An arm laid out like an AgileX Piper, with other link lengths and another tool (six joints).
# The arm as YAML. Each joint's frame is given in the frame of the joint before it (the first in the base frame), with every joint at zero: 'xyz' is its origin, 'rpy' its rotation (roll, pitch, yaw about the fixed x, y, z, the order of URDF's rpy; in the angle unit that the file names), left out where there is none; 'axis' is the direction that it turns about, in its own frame. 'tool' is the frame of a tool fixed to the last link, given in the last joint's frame.
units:
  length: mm
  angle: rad
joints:
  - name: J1
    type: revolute
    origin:
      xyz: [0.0, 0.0, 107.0]
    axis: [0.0, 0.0, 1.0]
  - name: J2
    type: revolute
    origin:
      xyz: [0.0, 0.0, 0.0]
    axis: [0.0, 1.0, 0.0]
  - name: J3
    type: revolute
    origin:
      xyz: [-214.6, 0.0, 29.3]
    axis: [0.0, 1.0, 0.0]
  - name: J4
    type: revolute
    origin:
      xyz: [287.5, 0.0, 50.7]
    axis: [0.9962, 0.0, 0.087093]
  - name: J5
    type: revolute
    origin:
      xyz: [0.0, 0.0, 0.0]
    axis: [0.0, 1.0, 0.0]
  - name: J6
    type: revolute
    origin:
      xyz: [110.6, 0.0, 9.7]
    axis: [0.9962, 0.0, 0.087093]
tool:
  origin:
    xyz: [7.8, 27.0, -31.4]
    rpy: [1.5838, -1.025, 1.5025]
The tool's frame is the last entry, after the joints.
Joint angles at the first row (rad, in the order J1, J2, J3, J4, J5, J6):
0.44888, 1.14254, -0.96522, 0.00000, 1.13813, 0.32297
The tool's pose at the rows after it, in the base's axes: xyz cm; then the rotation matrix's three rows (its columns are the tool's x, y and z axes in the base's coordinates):
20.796, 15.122, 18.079; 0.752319, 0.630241, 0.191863; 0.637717, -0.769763, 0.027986; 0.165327, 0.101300, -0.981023
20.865, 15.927, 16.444; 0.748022, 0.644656, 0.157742; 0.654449, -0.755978, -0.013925; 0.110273, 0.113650, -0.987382
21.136, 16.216, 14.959; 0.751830, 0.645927, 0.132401; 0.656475, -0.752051, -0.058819; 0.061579, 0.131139, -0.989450
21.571, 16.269, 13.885; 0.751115, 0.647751, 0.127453; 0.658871, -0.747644, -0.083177; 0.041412, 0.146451, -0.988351
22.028, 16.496, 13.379; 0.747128, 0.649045, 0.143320; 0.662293, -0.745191, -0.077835; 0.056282, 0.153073, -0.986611
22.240, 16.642, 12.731; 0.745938, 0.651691, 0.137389; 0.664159, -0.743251, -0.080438; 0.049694, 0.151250, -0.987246
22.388, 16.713, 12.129; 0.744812, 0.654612, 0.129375; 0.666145, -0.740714, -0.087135; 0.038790, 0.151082, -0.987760
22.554, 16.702, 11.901; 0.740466, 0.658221, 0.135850; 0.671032, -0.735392, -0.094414; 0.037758, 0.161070, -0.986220
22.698, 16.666, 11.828; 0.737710, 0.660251, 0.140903; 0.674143, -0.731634, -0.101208; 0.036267, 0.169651, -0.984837
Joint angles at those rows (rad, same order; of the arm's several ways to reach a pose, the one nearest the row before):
0.50891, 1.20249, -0.96522, -0.05282, 1.13059, 0.37229
0.54544, 1.26373, -0.96523, -0.08260, 1.12367, 0.40166
0.56116, 1.31787, -0.96524, -0.11424, 1.11731, 0.42864
0.56245, 1.35657, -0.96521, -0.13563, 1.09691, 0.43707
0.56245, 1.37735, -0.96735, -0.14207, 1.06237, 0.43877
0.56246, 1.40113, -0.96741, -0.14207, 1.04528, 0.43878
0.56245, 1.42272, -0.96738, -0.14432, 1.03437, 0.43877
0.56334, 1.43195, -0.96920, -0.15567, 1.02617, 0.43877
0.56334, 1.43778, -0.97305, -0.16528, 1.02412, 0.43876

